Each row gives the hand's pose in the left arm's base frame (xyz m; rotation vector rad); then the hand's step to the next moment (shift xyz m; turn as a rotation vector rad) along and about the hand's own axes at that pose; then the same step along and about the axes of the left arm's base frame.
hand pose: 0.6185 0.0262 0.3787 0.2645 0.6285 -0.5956
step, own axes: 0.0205 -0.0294 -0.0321 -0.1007 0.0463 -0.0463
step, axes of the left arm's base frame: -0.0193 -0.0196 -0.0395 -0.0598 0.1002 0.0287
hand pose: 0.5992 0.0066 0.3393 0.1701 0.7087 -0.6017
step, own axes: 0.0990 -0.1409 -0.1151 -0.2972 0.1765 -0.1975
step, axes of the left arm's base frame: -0.0858 -0.1213 -0.1443 -0.1878 0.3491 0.0368
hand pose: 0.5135 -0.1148 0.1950 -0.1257 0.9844 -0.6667
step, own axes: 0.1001 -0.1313 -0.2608 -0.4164 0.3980 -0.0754
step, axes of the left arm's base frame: -0.2330 -0.1116 -0.1689 -0.0314 0.5702 0.1063
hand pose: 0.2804 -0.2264 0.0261 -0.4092 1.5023 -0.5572
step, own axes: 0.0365 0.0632 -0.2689 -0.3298 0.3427 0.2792
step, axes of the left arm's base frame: -0.2625 0.0529 -0.0771 0.3151 0.4452 0.0819
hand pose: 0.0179 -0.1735 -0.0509 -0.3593 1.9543 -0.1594
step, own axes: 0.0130 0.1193 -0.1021 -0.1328 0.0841 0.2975
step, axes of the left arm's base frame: -0.1191 0.1031 -0.0032 0.3056 0.1383 -0.0264
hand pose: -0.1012 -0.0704 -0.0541 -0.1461 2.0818 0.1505
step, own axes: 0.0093 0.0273 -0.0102 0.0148 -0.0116 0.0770
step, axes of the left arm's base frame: -0.0178 0.0248 -0.0018 0.0605 0.0009 -0.0512
